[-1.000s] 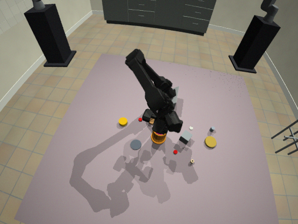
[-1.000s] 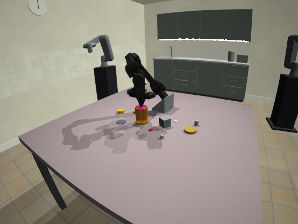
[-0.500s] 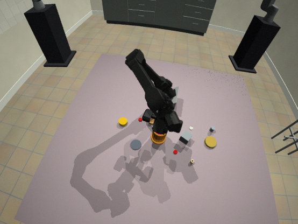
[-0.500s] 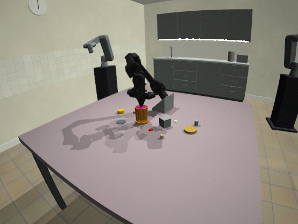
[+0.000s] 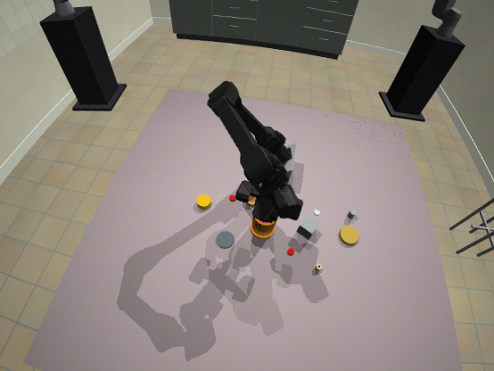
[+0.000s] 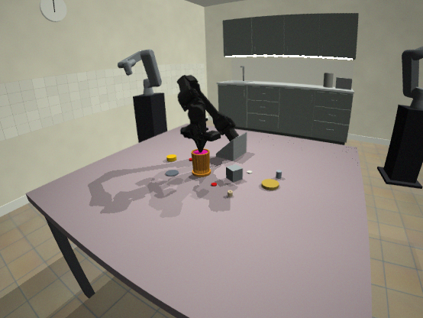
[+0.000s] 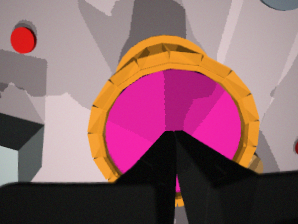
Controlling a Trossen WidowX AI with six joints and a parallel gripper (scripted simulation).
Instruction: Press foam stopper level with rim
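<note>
Right now my hand is 50 mm above the magenta foam stopper. The rest, counted from my hand: grey cube (150 mm to the left, 110 mm below); then red button (80 mm ahead, 100 mm to the left, 130 mm below); then brown disc (100 mm behind, 40 mm to the right, 130 mm below).
</note>
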